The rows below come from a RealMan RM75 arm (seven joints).
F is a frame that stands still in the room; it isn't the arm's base.
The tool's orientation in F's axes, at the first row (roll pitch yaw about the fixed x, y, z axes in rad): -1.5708 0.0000 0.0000
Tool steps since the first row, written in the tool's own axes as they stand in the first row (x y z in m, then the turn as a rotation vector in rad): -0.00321 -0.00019 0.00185 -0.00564 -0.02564 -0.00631; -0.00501 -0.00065 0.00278 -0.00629 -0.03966 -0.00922; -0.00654 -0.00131 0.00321 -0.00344 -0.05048 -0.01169; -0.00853 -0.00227 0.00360 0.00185 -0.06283 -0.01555; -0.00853 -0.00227 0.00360 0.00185 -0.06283 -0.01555
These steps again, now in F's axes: -0.00321 0.00185 0.00019 -0.00564 -0.00631 0.02564; -0.00501 0.00278 0.00065 -0.00629 -0.00922 0.03966; -0.00654 0.00321 0.00131 -0.00344 -0.01169 0.05048; -0.00853 0.00360 0.00227 0.00185 -0.01555 0.06283; -0.00853 0.00360 0.00227 0.00185 -0.01555 0.06283
